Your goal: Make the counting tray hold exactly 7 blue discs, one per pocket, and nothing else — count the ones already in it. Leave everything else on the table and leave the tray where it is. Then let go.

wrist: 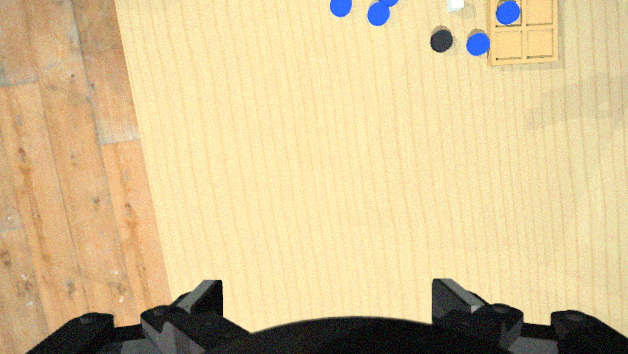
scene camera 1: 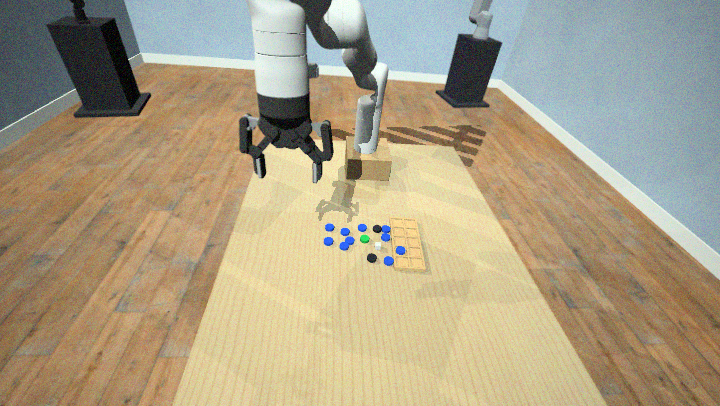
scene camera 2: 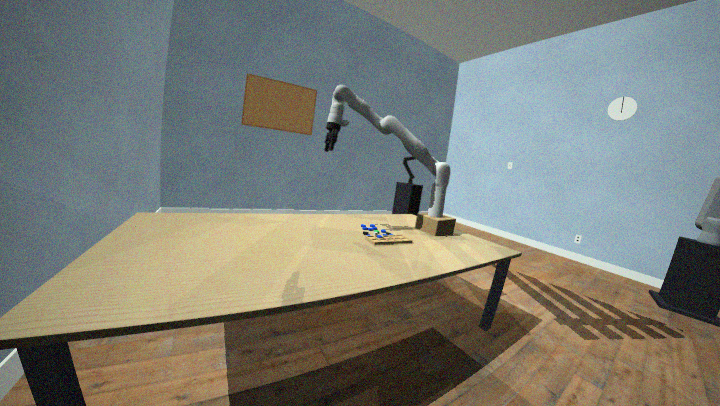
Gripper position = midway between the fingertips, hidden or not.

The gripper (scene camera 1: 289,178) is open, holding nothing. Further things: a wooden counting tray (scene camera 1: 404,231).
The wooden counting tray also shows in the wrist view (wrist: 531,39). The gripper is seen too in the wrist view (wrist: 327,302).
